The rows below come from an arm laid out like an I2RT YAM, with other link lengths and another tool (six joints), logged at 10 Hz.
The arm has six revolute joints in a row. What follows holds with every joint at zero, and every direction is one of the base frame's. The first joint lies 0.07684 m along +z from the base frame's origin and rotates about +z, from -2.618 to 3.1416 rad. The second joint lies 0.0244 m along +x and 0.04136 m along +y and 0.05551 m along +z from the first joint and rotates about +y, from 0 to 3.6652 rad. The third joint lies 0.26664 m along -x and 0.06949 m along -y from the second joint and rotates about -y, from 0 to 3.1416 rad. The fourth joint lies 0.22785 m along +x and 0.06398 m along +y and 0.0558 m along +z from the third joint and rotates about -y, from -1.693 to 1.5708 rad. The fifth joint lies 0.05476 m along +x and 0.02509 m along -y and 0.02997 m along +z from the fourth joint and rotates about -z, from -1.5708 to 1.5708 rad. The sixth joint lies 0.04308 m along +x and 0.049 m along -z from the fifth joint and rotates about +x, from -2.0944 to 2.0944 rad. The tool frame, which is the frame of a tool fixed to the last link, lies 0.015 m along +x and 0.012 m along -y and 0.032 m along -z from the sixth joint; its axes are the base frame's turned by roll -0.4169, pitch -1.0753 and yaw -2.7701 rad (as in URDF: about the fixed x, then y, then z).
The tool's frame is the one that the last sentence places.
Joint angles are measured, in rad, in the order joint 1, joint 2, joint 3, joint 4, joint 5, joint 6. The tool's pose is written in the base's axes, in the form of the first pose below.
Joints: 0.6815 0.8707 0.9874 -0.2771 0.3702 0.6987
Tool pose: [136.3 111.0 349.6 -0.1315 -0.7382 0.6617 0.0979 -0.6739 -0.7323]
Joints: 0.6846 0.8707 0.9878 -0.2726 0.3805 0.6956
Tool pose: [136.5 111.0 350.2 -0.1402 -0.7366 0.6617 0.0976 -0.6753 -0.7311]
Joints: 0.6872 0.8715 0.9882 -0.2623 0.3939 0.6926
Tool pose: [137.3 111.1 351.2 -0.1542 -0.7363 0.6589 0.0979 -0.6749 -0.7314]
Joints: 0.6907 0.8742 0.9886 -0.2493 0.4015 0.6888
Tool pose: [138.3 112.0 352.3 -0.1634 -0.7373 0.6555 0.1028 -0.6736 -0.7320]
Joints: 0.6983 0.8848 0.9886 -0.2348 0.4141 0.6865
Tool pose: [140.3 114.4 352.2 -0.1699 -0.7359 0.6555 0.1031 -0.6747 -0.7308]
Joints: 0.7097 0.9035 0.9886 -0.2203 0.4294 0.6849
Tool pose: [143.2 118.5 350.7 -0.1715 -0.7315 0.6600 0.0997 -0.6793 -0.7270]
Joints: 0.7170 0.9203 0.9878 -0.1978 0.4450 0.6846
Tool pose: [146.7 122.1 350.1 -0.1809 -0.7309 0.6581 0.0979 -0.6791 -0.7274]
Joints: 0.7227 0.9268 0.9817 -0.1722 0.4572 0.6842
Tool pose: [148.6 124.3 349.7 -0.1926 -0.7344 0.6509 0.1015 -0.6746 -0.7311]
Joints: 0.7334 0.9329 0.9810 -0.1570 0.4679 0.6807
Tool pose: [149.3 126.7 350.0 -0.1975 -0.7353 0.6483 0.1076 -0.6736 -0.7312]
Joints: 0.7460 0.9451 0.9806 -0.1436 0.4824 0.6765
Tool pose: [150.7 130.1 349.1 -0.2003 -0.7320 0.6512 0.1087 -0.6772 -0.7278]
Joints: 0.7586 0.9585 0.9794 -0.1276 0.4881 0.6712
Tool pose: [152.0 134.2 348.0 -0.1967 -0.7305 0.6540 0.1158 -0.6797 -0.7243]
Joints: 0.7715 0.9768 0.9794 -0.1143 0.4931 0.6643
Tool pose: [153.9 139.0 346.1 -0.1896 -0.7252 0.6619 0.1206 -0.6862 -0.7173]
